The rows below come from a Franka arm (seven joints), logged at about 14 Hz.
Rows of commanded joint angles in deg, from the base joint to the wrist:
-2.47 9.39 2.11 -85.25 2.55 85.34 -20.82
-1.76 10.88 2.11 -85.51 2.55 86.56 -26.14
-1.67 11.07 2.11 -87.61 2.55 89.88 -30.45
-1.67 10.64 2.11 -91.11 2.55 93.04 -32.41
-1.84 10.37 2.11 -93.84 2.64 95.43 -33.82
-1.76 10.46 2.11 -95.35 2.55 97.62 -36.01
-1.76 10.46 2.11 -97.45 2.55 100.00 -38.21
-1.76 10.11 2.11 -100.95 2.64 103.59 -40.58
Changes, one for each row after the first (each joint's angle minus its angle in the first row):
0.71 1.49 0.00 -0.26 0.00 1.22 -5.32
0.80 1.68 0.00 -2.36 0.00 4.54 -9.63
0.80 1.25 0.00 -5.86 0.00 7.70 -11.59
0.63 0.98 0.00 -8.59 0.09 10.09 -13.00
0.71 1.07 0.00 -10.10 0.00 12.28 -15.19
0.71 1.07 0.00 -12.20 0.00 14.66 -17.39
0.71 0.72 0.00 -15.70 0.09 18.25 -19.76

